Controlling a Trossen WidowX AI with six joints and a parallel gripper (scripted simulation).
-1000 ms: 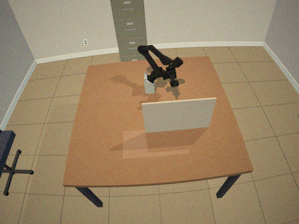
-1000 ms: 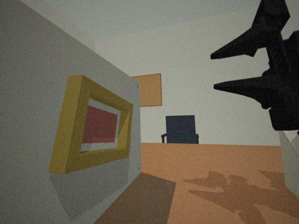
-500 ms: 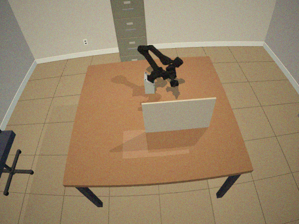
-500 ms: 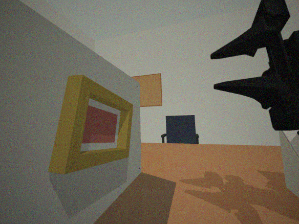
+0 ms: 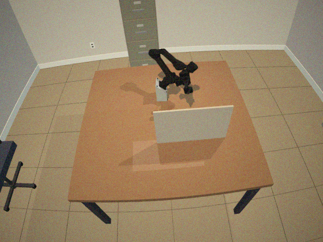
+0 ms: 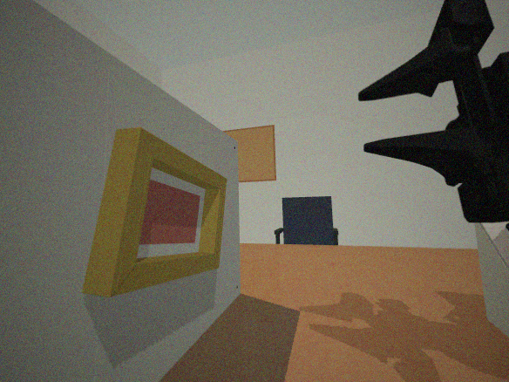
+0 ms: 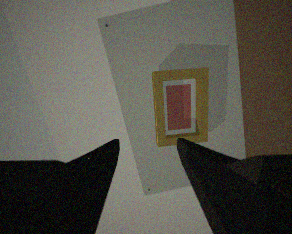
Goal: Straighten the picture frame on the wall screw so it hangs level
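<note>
Right now the picture frame is 200 mm ahead of my gripper tip, 90 mm below it and 20 mm to the left of it. The rest, counted from my gripper tip: grey wall panel (210 mm ahead, 100 mm below, 20 mm to the left).
</note>
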